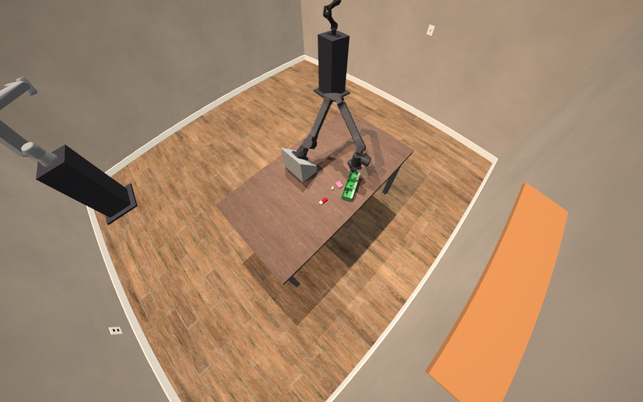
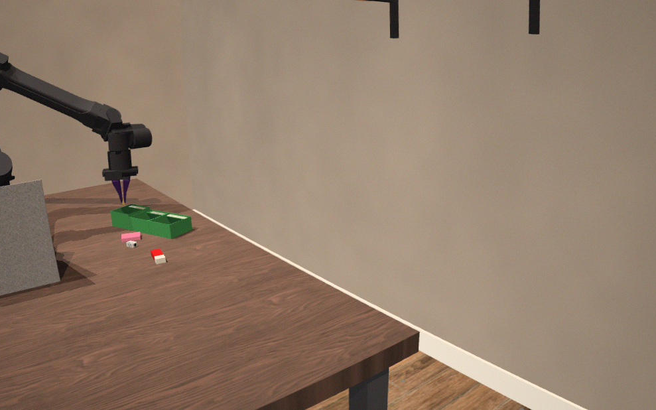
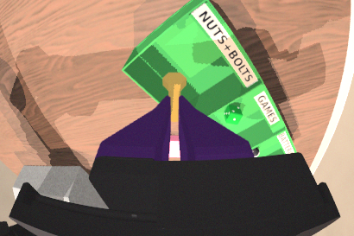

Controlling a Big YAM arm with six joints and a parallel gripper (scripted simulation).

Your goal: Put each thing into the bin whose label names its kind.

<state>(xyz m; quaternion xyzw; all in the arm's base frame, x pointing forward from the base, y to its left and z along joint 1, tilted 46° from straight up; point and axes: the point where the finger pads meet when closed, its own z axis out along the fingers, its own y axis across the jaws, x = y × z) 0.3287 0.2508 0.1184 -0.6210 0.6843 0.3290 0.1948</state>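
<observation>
Right now the green die is 70 mm to the right of my hand, 60 mm below it and 60 mm ahead of it. Round my hand: green three-part bin: 60 mm to the right, 60 mm below, 60 mm ahead; then pink pad: 130 mm to the right, 70 mm below, 10 mm behind; then brass-coloured bolt: 10 mm to the left, 10 mm below.
</observation>
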